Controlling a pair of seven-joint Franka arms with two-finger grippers.
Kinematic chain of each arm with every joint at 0, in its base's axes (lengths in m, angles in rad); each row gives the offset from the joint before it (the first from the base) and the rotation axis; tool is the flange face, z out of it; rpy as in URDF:
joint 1: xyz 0 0 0.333 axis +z
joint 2: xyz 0 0 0 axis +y
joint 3: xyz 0 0 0.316 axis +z
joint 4: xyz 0.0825 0 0 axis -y
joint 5: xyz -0.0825 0 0.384 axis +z
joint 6: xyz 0 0 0 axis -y
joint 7: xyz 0.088 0 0 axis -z
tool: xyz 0 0 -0.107 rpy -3.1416 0 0
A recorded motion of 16 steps. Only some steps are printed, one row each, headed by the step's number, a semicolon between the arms.
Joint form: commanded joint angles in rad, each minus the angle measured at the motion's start. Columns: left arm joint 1, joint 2, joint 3, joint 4, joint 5, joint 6, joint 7; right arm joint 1, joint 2, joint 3, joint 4, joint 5, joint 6, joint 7.
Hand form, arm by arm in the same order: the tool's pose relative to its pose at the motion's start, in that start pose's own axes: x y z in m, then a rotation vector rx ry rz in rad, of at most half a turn. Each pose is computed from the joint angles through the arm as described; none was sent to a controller.
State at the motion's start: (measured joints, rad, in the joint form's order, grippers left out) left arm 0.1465 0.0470 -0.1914 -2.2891 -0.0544 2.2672 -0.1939; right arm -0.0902 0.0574 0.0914 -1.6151 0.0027 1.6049 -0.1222
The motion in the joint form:
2: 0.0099 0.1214 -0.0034 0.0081 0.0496 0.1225 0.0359; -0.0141 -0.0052 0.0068 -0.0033 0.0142 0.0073 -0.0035
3: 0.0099 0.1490 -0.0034 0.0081 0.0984 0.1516 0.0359; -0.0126 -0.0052 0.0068 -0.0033 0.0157 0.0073 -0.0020
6: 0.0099 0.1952 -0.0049 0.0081 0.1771 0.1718 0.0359; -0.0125 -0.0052 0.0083 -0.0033 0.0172 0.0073 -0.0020
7: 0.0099 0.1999 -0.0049 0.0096 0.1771 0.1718 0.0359; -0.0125 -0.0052 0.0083 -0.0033 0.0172 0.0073 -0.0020
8: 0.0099 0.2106 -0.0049 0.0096 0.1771 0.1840 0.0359; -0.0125 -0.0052 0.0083 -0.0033 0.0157 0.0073 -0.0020
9: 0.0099 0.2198 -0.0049 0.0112 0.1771 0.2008 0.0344; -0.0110 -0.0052 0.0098 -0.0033 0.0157 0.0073 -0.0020
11: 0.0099 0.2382 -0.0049 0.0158 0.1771 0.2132 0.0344; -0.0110 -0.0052 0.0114 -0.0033 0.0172 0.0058 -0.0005
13: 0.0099 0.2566 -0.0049 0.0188 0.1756 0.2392 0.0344; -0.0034 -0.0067 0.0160 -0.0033 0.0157 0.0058 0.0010
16: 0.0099 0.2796 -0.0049 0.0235 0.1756 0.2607 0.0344; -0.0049 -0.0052 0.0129 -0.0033 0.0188 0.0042 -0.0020
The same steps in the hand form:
2: 0.0171 -0.0029 0.0473 0.0120 0.0137 0.0600; -0.0011 0.0025 -0.0020 0.0133 0.0110 0.0043
3: 0.0195 -0.0030 0.0590 0.0385 0.0206 0.0957; -0.0010 0.0015 -0.0020 0.0147 0.0112 0.0044
6: 0.0197 -0.0027 0.0813 0.0828 0.0036 0.1571; -0.0009 0.0005 -0.0020 0.0161 0.0114 0.0028
7: 0.0200 -0.0027 0.0831 0.0824 0.0004 0.1570; -0.0009 0.0005 -0.0020 0.0161 0.0114 0.0028
8: 0.0206 -0.0024 0.0876 0.0790 0.0015 0.1576; -0.0009 0.0006 -0.0020 0.0146 0.0112 0.0028
9: 0.0223 -0.0018 0.0903 0.0743 0.0103 0.1567; -0.0007 -0.0010 -0.0020 0.0145 0.0111 -0.0002
11: 0.0241 -0.0013 0.0971 0.0698 0.0085 0.1569; -0.0007 -0.0021 -0.0019 0.0162 0.0098 -0.0003
13: 0.0265 -0.0005 0.1033 0.0614 0.0182 0.1564; -0.0004 -0.0089 -0.0026 0.0139 0.0108 -0.0111
16: 0.0286 0.0002 0.1118 0.0546 0.0208 0.1567; -0.0004 -0.0066 -0.0017 0.0176 0.0082 -0.0093

